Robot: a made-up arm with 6 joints. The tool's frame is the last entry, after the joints. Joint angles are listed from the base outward.
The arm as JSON. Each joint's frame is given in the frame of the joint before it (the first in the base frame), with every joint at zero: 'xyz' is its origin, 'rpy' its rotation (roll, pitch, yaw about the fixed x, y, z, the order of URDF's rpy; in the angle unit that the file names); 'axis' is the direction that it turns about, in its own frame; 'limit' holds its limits. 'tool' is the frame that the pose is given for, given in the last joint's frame.
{
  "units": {
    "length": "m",
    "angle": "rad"
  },
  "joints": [
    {
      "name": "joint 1",
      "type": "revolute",
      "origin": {
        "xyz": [
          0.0,
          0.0,
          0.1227
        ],
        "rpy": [
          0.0,
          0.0,
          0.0
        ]
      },
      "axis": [
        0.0,
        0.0,
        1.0
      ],
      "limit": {
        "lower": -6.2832,
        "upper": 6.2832
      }
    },
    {
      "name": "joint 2",
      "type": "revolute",
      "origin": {
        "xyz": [
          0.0,
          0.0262,
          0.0
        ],
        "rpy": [
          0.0,
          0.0,
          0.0
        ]
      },
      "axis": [
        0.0,
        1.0,
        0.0
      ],
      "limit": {
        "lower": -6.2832,
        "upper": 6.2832
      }
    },
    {
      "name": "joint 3",
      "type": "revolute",
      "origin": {
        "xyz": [
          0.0,
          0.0,
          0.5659
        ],
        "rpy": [
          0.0,
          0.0,
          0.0
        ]
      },
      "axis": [
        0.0,
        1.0,
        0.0
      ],
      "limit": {
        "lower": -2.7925,
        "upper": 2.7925
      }
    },
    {
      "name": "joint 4",
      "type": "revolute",
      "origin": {
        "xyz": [
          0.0,
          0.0,
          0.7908
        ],
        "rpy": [
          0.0,
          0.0,
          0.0
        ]
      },
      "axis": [
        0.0,
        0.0,
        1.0
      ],
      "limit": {
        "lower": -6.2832,
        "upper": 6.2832
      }
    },
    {
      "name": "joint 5",
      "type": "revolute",
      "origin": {
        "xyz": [
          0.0,
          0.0,
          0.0
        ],
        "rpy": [
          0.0,
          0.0,
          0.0
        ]
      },
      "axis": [
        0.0,
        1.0,
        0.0
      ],
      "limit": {
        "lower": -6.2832,
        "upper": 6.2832
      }
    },
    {
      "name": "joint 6",
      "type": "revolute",
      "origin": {
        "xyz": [
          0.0,
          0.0,
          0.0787
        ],
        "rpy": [
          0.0,
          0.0,
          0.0
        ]
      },
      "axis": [
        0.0,
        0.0,
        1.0
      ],
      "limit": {
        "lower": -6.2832,
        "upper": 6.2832
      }
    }
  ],
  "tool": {
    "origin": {
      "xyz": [
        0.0,
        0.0,
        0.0
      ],
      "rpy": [
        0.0,
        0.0,
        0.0
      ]
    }
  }
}
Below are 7 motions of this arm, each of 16 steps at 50 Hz.
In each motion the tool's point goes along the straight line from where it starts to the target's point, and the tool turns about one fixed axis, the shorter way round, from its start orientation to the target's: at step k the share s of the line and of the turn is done. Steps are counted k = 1, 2, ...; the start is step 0. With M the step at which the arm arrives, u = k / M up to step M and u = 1 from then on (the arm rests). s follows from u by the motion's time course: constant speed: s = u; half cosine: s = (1 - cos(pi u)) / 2; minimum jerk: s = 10 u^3 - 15 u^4 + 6 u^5.
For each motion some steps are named. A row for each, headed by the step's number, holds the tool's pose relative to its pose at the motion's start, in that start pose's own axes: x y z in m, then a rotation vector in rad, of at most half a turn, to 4 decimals.
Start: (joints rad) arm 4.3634 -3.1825 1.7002 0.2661 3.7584 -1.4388
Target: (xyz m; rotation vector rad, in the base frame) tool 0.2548 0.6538 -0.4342 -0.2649 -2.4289 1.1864
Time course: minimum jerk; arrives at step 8
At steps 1, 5, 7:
1: -0.0001 0.0001 0.0002 0.0015 0.0007 -0.0020
5: -0.0027 0.0051 0.0069 0.0668 0.0328 -0.0914
7: -0.0037 0.0069 0.0094 0.0907 0.0446 -0.1241

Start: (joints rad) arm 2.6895 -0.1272 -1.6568 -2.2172 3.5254 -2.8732
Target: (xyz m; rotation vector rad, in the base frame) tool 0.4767 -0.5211 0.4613 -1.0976 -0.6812 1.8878
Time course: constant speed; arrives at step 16
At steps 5, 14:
5: 0.0009 0.0698 0.0406 -0.0138 -0.0491 -0.0689
14: 0.0025 0.1954 0.1136 -0.0387 -0.1375 -0.1929

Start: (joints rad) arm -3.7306 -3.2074 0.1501 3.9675 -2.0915 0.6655
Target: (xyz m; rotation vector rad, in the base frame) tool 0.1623 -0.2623 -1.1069 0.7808 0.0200 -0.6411
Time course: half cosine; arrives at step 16
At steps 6, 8, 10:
6: 0.0324 0.0227 0.0586 0.0005 -0.1233 0.0581
8: 0.0525 0.0368 0.0950 0.0008 -0.1997 0.0941
10: 0.0726 0.0509 0.1314 0.0010 -0.2761 0.1301

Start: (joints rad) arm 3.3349 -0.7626 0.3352 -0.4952 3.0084 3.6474
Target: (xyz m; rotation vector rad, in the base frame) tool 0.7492 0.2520 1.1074 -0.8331 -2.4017 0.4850
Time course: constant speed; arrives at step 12
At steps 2, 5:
2: 0.0055 0.0294 0.0032 0.0260 -0.0011 -0.0204
5: 0.0138 0.0735 0.0079 0.0650 -0.0026 -0.0509

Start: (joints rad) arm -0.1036 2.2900 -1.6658 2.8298 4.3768 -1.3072
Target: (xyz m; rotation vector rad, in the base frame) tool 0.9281 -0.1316 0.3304 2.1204 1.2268 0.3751
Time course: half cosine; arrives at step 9
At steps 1, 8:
1: -0.0009 0.0006 0.0004 -0.0021 -0.0008 -0.0015
8: -0.0303 0.0181 0.0133 -0.0675 -0.0258 -0.0481

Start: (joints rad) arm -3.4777 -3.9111 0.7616 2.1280 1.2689 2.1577
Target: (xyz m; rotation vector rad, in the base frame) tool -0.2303 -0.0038 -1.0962 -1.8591 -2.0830 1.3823
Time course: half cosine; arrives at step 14
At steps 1, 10, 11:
1: -0.0017 0.0016 -0.0015 -0.0045 0.0014 0.0007
10: -0.1090 0.1064 -0.0993 -0.2892 0.0910 0.0446
11: -0.1196 0.1168 -0.1090 -0.3174 0.0998 0.0489

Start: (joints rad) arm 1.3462 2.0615 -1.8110 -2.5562 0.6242 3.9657
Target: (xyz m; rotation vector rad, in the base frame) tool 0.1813 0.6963 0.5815 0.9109 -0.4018 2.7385
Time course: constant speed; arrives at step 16
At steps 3, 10, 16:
3: -0.0104 -0.0049 -0.0200 0.0174 -0.0587 0.0244
10: -0.0346 -0.0163 -0.0666 0.0581 -0.1957 0.0813
16: -0.0553 -0.0261 -0.1066 0.0930 -0.3131 0.1301

